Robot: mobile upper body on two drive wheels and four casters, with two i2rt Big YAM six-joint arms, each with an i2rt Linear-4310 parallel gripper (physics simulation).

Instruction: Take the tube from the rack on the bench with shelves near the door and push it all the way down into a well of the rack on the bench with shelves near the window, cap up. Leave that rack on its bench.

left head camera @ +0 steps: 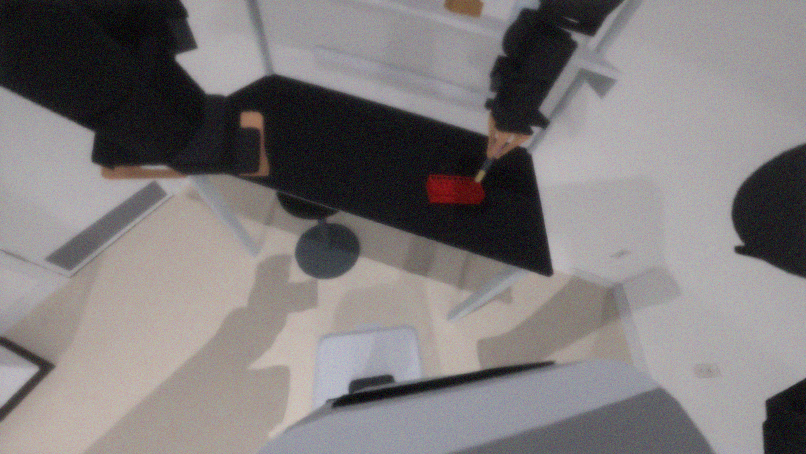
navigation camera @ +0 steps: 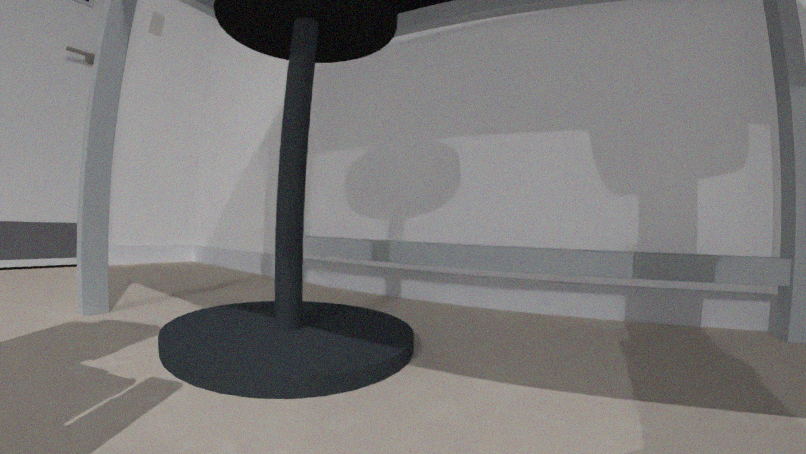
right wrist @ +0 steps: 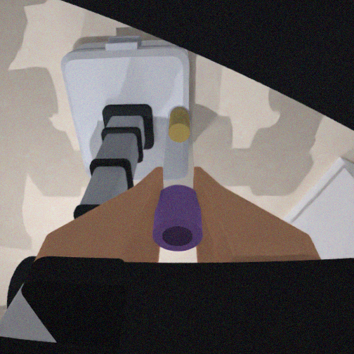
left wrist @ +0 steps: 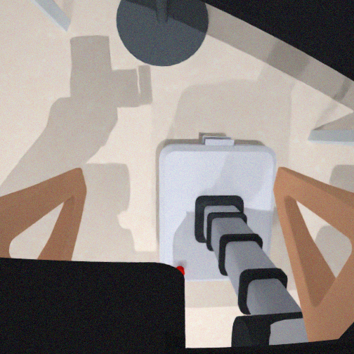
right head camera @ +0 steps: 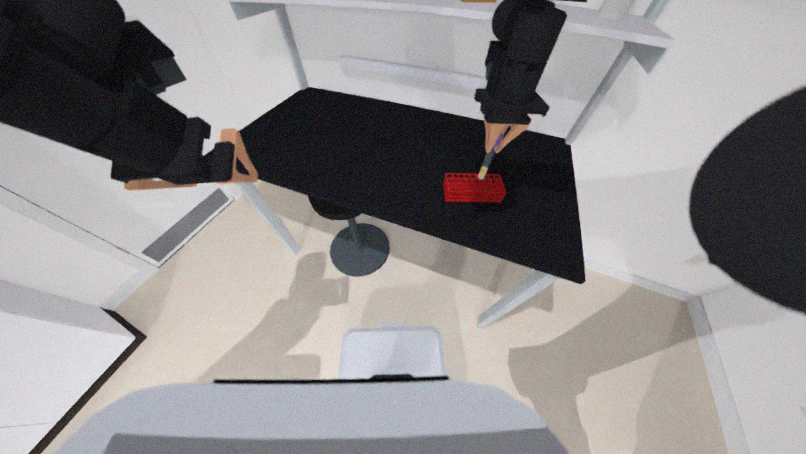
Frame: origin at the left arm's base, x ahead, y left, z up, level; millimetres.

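Where they show: left gripper, fingertip midpoint: (left head camera: 227, 171) (right head camera: 226, 179); right gripper, fingertip midpoint: (left head camera: 491, 157) (right head camera: 491, 151).
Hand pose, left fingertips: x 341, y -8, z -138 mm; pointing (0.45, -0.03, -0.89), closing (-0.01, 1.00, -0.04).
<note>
After its pixels a point has its place.
The red rack (left head camera: 455, 191) {x 652, y -549, z -482 mm} (right head camera: 474, 190) {x 605, y -527, z -439 mm} stands on the black bench (left head camera: 349, 140) {x 964, y -151, z -496 mm} (right head camera: 366, 152) {x 899, y -138, z -496 mm}, toward its right end; it does not show in the right wrist view. My right gripper (left head camera: 494, 156) {x 445, y -451, z -170 mm} (right head camera: 496, 147) {x 445, y -451, z -170 mm} (right wrist: 178, 177) is shut on the tube (left head camera: 486, 165) {x 441, y -446, z -189 mm} (right head camera: 489, 160) {x 439, y -451, z -187 mm} (right wrist: 177, 215), purple cap up between the fingers, yellow tip down. In the head views the tip overlaps the rack's back edge, near the right corner in the left one; its height over the rack is unclear. My left gripper (left wrist: 179, 178) is open and empty, off the bench's left end.
A round stool (left head camera: 327, 250) {x 915, y 31, z -1365 mm} (right head camera: 359, 249) {x 915, y 27, z -1367 mm} (left wrist: 162, 35) (navigation camera: 287, 352) {x 813, y -20, z -1380 mm} stands at the bench's front edge. A shelf (right head camera: 620, 32) {x 776, y -845, z -43 mm} runs above the bench's back, near my right arm. My pale base (right head camera: 392, 349) {x 212, y -228, z -1150 mm} (left wrist: 217, 170) (right wrist: 125, 75) is in front. A wall stands at the right.
</note>
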